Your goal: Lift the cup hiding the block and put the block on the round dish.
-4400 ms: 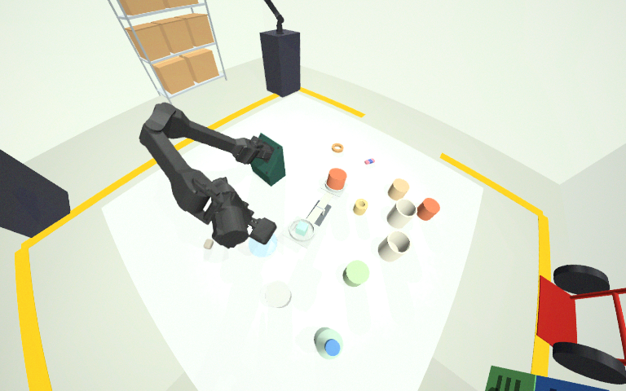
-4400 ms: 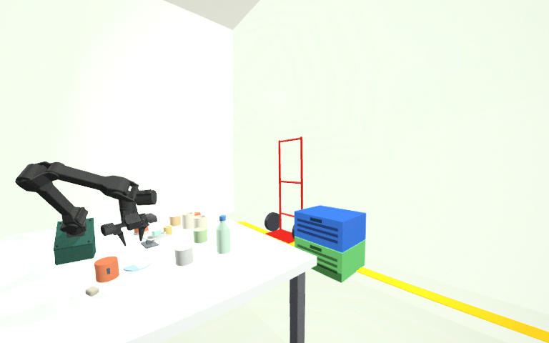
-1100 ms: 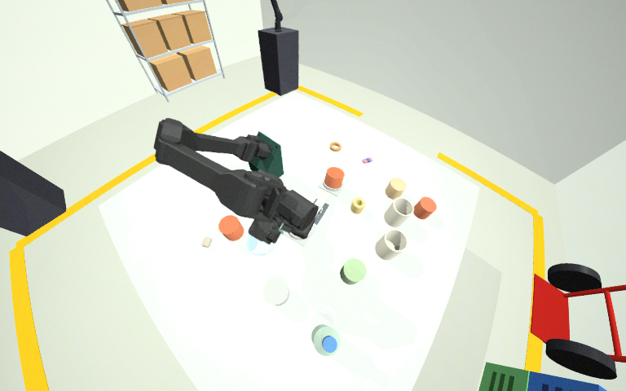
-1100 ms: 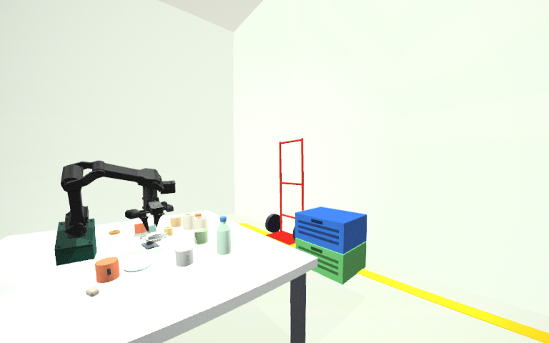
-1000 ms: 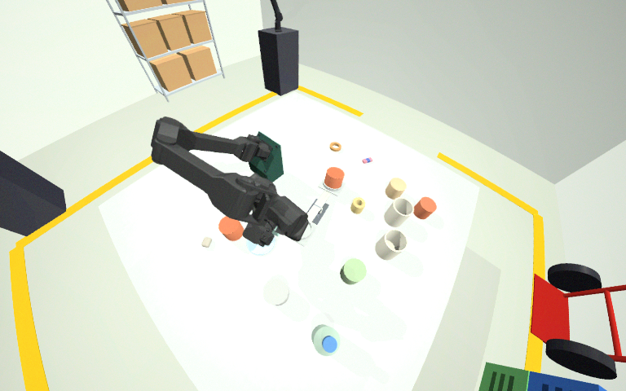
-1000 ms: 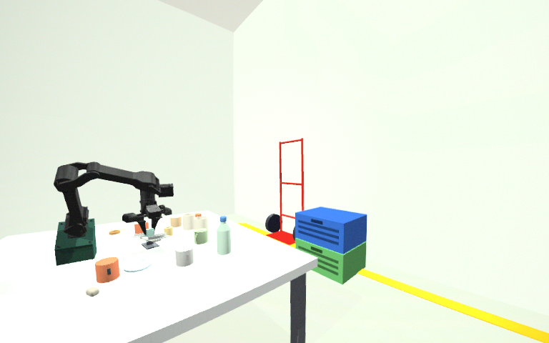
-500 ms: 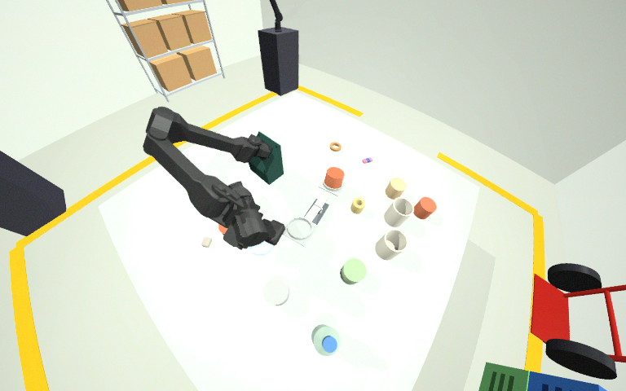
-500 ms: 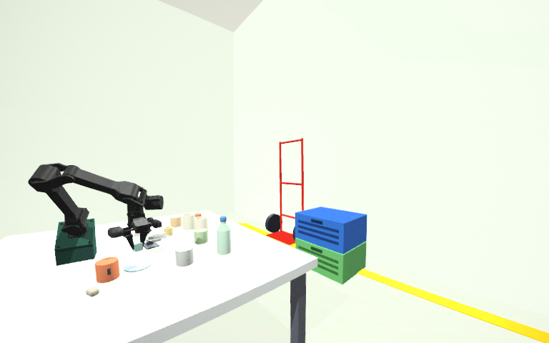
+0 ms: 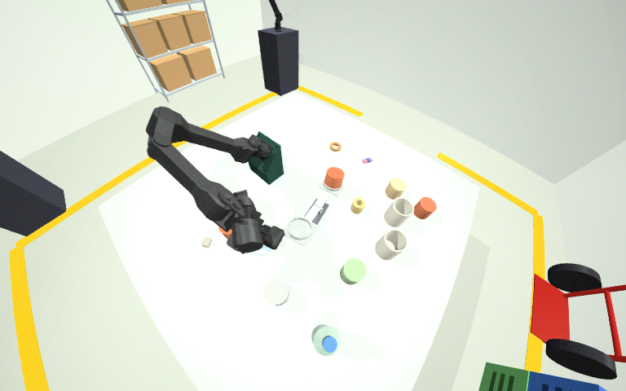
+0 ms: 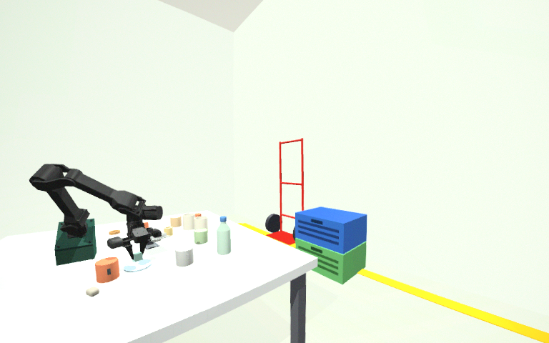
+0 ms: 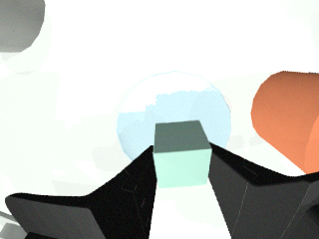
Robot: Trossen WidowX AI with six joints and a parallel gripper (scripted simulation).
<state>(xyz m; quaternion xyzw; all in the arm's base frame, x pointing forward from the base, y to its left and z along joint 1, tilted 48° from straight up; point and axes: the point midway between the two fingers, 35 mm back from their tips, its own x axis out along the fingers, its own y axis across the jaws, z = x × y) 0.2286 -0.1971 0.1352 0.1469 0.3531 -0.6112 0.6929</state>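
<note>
Right now my gripper tip is 3 cm above the pale round dish. Round my gripper tip: green cup: 28 cm ahead, 13 cm to the left; tan cylinder: 52 cm to the left, 26 cm ahead.
</note>
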